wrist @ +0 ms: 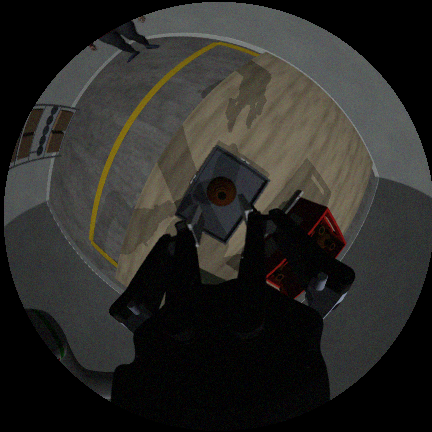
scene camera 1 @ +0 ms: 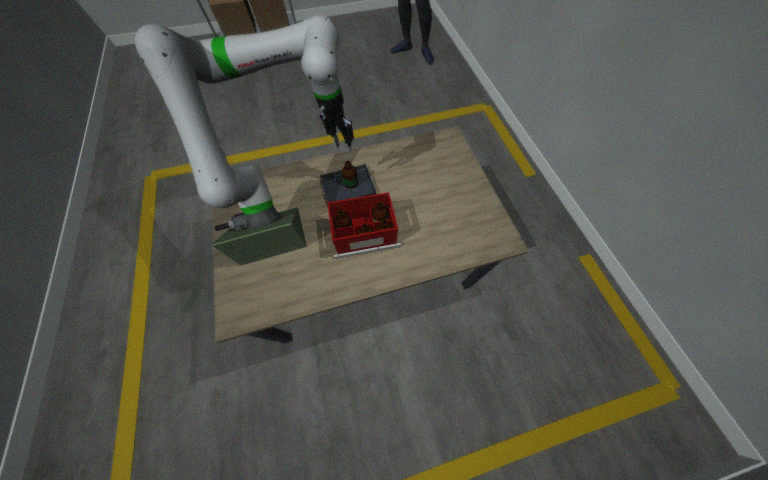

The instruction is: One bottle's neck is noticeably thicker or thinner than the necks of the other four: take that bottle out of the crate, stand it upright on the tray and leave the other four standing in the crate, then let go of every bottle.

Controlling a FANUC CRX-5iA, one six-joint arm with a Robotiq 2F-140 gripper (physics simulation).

The gripper shows in the wrist view and in scene camera 1. One and the same spot on the gripper: (scene camera 1: 346, 129) is (wrist: 300, 284).
